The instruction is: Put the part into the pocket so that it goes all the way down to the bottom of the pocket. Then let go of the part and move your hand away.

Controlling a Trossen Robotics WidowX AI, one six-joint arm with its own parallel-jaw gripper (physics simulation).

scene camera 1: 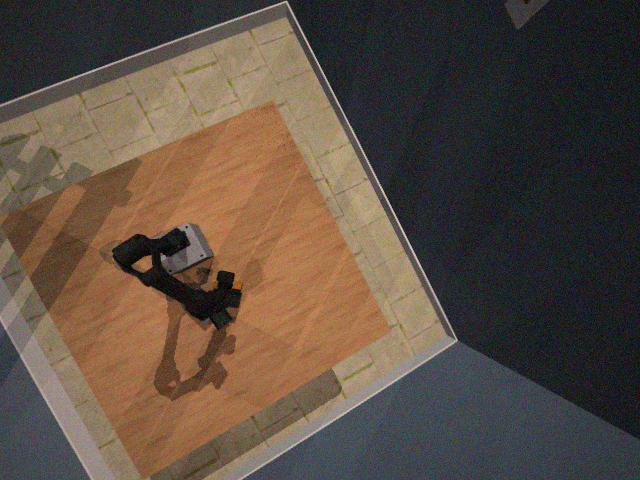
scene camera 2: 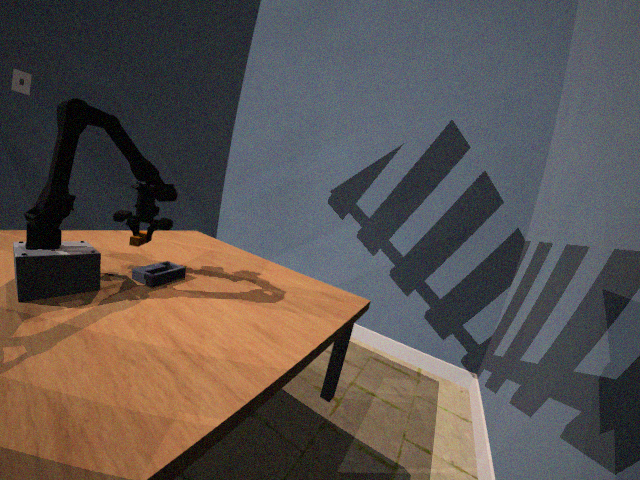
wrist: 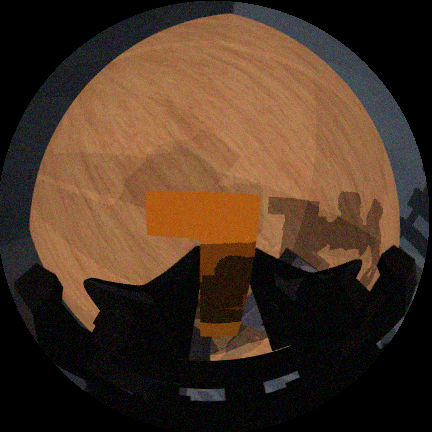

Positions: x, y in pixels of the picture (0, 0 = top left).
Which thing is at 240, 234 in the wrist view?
An orange part.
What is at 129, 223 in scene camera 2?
My gripper.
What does my gripper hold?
An orange part.
